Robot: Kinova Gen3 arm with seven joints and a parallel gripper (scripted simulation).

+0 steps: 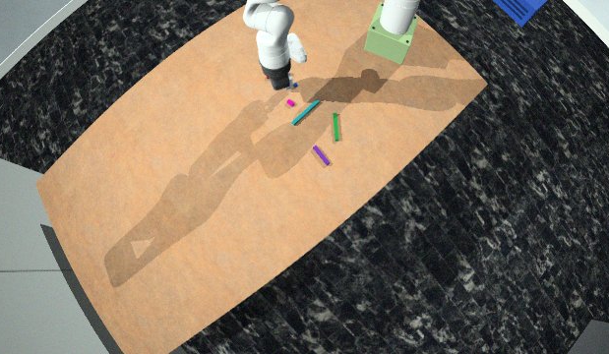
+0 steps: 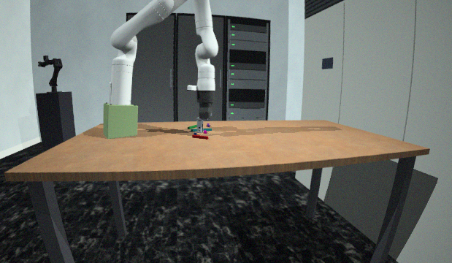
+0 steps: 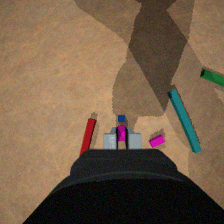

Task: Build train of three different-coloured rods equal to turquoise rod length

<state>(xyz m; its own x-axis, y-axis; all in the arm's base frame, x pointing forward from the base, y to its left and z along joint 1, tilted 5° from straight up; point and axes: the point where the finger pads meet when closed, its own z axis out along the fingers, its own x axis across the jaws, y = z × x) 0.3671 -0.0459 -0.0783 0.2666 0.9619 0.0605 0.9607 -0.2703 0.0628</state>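
Right now my hand is 3 cm above the blue rod, 2 cm past it and 1 cm to the right of it. Also, from my hand: turquoise rod 10 cm to the left, 3 cm below, 1 cm ahead; red rod 5 cm to the right, 3 cm below; green rod 18 cm to the left, 3 cm below, 3 cm behind.
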